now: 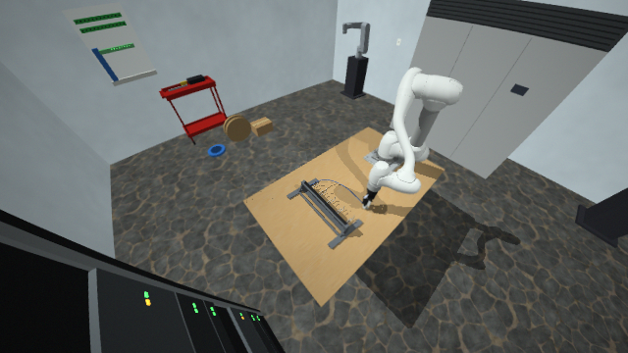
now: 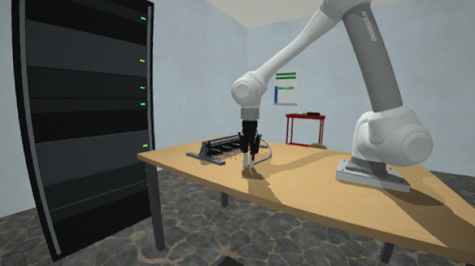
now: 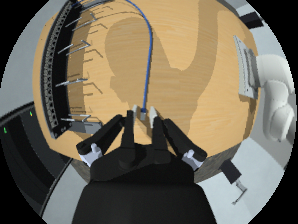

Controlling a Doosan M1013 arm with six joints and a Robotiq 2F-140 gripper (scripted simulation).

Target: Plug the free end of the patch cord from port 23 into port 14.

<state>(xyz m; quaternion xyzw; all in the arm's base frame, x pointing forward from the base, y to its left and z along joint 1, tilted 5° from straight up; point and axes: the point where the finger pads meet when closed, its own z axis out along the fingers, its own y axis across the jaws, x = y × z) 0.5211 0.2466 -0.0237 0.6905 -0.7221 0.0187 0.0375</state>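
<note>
Now: hand 10 mm to the right of the free end of patch cord and 30 mm above it.
</note>
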